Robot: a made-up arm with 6 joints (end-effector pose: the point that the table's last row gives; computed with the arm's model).
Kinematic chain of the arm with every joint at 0, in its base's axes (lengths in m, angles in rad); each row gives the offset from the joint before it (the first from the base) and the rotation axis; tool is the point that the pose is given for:
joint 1: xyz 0 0 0.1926 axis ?
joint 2: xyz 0 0 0 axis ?
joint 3: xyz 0 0 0.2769 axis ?
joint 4: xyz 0 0 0 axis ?
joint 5: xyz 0.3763 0 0 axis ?
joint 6: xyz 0 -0.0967 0 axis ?
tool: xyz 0 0 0
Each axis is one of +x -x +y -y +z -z.
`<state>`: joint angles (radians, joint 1 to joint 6).
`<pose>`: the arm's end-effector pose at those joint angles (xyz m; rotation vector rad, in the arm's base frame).
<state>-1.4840 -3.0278 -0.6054 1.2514 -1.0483 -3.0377</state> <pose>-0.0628 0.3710 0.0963 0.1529 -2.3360 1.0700</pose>
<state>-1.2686 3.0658 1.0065 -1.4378 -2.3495 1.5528</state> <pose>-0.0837 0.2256 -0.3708 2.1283 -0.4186 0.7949</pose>
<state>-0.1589 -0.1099 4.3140 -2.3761 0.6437 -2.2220</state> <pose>-0.1881 0.1008 0.1261 -0.9871 2.0578 1.6196</pose>
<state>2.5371 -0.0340 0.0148 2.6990 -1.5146 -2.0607</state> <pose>-0.3495 0.1352 0.5291 0.9644 -0.8136 1.1411</pose>
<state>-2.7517 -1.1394 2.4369 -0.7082 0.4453 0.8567</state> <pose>0.5449 0.3033 0.2070 2.5506 1.0067 -1.0265</pose>
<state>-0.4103 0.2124 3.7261 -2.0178 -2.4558 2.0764</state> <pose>-0.2803 0.1675 0.4077 2.0577 0.1877 0.1492</pose>
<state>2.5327 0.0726 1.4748 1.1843 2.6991 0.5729</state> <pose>0.0250 0.0270 0.8548 -1.8140 1.4752 1.1819</pose>
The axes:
joint 1: +z
joint 2: +y
joint 3: -y
joint 4: -x
joint 5: -y
joint 6: -x

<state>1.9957 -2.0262 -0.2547 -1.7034 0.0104 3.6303</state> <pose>0.0831 -0.2146 0.4587 0.1941 -1.4801 -0.0860</pose>
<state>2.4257 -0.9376 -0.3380 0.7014 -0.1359 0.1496</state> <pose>0.0091 0.0900 0.6203 0.1414 -1.0811 1.9421</pose>
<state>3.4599 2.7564 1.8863 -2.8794 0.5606 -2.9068</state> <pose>-0.2818 -0.1912 -0.3678 1.6709 0.8761 -1.9561</pose>
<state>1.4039 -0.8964 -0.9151 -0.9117 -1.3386 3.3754</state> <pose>0.0847 0.1465 0.2820 0.9984 2.1075 -1.6582</pose>
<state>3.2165 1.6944 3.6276 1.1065 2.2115 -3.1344</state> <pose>-0.0636 0.0387 0.4797 0.1190 0.8980 -1.0660</pose>
